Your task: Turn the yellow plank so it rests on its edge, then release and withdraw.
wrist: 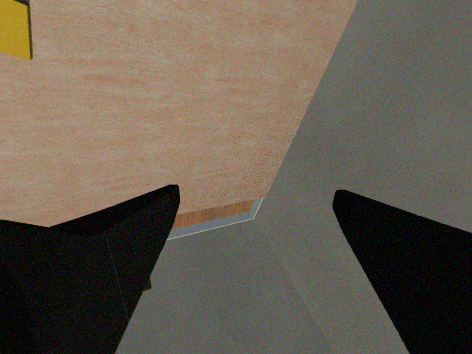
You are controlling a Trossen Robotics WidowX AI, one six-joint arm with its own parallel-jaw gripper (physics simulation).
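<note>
Part of the yellow plank [15, 33] shows at the top left corner of the wrist view, cut off by the frame's edge, with a thin dark side along its right end. Whether it lies flat or stands on its edge cannot be told from this part. My gripper [256, 195] is open, its two black fingers wide apart with nothing between them. It is well away from the plank, which lies up and to the left of the fingers in the view.
The light wooden table top [165, 100] fills the upper left, and its edge runs down from the top right to a corner between the fingertips. Beyond it are the grey floor [390, 125] and a brown wooden surface [215, 212] with a pale grey border.
</note>
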